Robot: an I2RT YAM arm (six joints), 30 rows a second.
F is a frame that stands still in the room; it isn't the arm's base.
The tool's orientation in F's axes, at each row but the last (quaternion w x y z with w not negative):
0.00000 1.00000 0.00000 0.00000
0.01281 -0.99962 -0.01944 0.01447
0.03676 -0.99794 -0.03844 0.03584
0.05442 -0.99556 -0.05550 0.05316
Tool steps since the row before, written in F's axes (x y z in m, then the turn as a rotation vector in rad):
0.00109 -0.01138 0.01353 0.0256 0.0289 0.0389
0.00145 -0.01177 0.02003 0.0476 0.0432 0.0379
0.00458 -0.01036 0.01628 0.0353 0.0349 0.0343
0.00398 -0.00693 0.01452 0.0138 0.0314 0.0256
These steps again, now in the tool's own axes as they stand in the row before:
0.00109 0.01138 -0.01353 0.0256 -0.0289 -0.0389
0.00042 0.01129 -0.02035 0.0482 -0.0423 -0.0382
0.00261 0.00940 -0.01727 0.0355 -0.0347 -0.0343
0.00168 0.00560 -0.01551 0.0147 -0.0325 -0.0236

